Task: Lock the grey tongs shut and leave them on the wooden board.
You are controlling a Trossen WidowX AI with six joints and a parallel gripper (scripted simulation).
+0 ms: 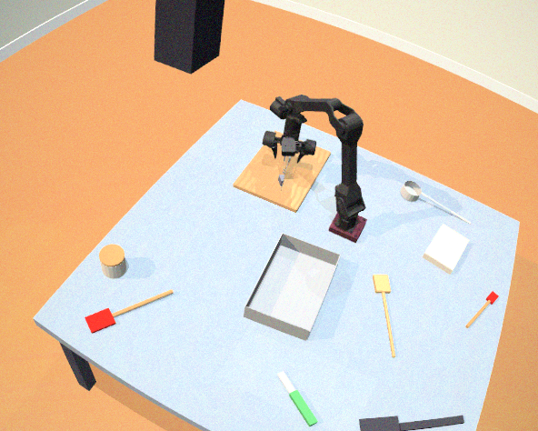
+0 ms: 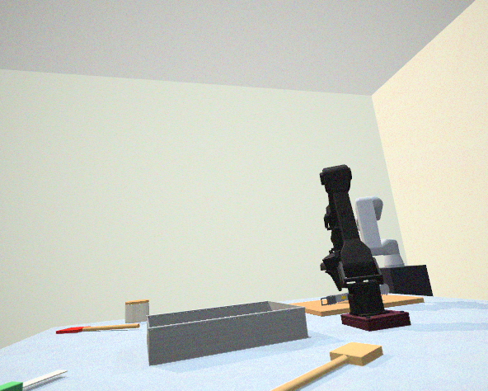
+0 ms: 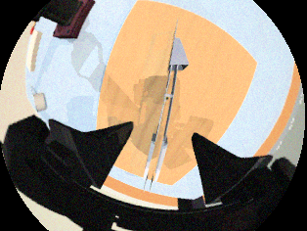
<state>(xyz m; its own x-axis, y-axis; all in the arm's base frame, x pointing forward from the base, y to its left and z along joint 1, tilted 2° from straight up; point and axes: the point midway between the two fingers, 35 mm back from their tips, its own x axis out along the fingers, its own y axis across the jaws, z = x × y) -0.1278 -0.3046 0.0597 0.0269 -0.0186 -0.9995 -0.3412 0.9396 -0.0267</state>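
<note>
My gripper tip is now 4 cm above the wooden board. The rest, counted from my gripper tip: wood-lidded jar (71 cm ahead, 21 cm to the right, 1 cm below); cream block (66 cm to the left, 3 cm below); grey roasting tin (46 cm ahead, 28 cm to the left, 2 cm below).
</note>
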